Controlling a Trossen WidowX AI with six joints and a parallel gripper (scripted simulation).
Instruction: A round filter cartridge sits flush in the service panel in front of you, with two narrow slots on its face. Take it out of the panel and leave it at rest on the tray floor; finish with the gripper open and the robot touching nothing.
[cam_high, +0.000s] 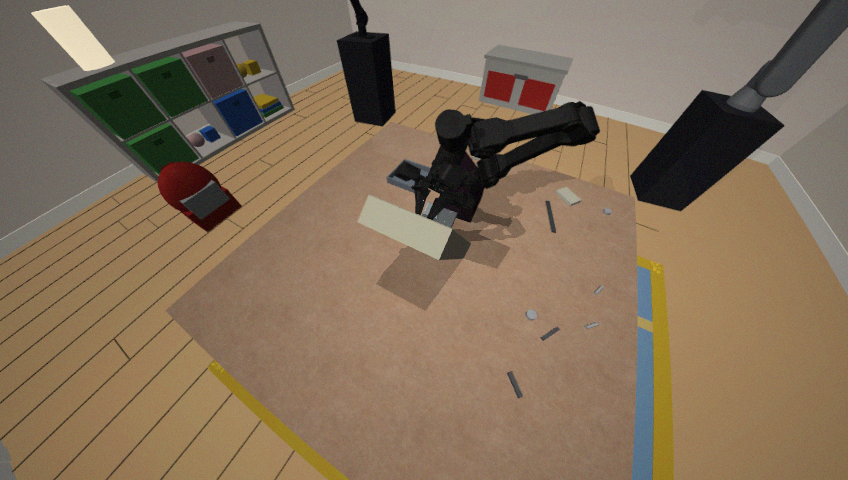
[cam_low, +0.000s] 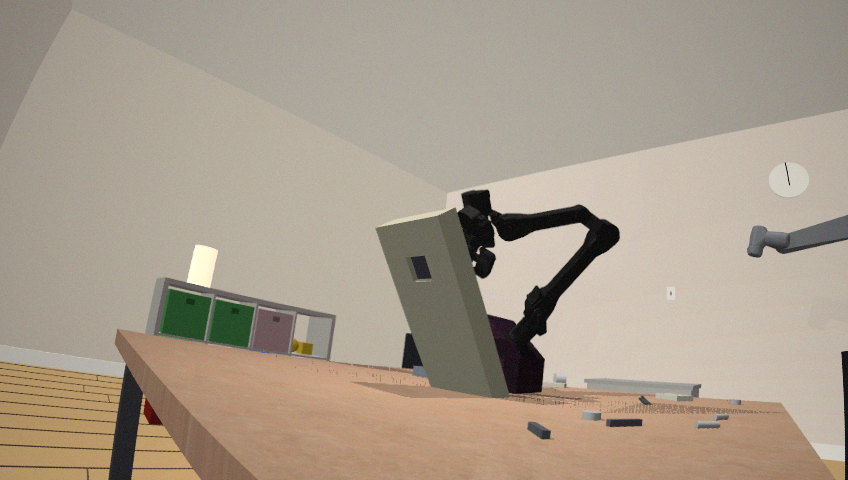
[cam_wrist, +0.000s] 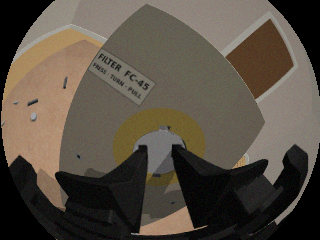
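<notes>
My gripper tip is 10 mm short of the round filter cartridge and 10 mm above it. From my gripper tip the other things lie so: tray: 450 mm behind, 270 mm below, 210 mm to the right.
</notes>
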